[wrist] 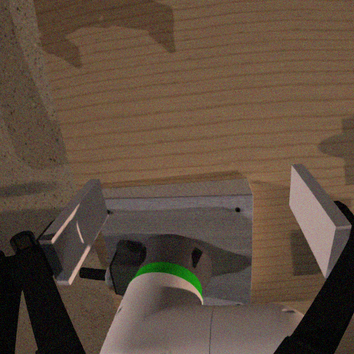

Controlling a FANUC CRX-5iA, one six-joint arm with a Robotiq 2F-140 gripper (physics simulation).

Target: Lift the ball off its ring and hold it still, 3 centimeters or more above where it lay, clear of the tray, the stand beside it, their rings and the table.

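Observation:
My gripper (194,191) is open, with its two pale finger pads far apart at the left and right of the wrist view and nothing between them. It hangs above the wooden table (200,110), over the area by the arm's own base. The ball, its ring, the tray and the stand do not show in this view.
The grey metal base plate (170,220) of the arm lies below and between the fingers. The white arm body with a green band (170,270) rises from it at the bottom. A speckled floor (25,110) shows past the table's left edge. Dark shadows fall on the wood.

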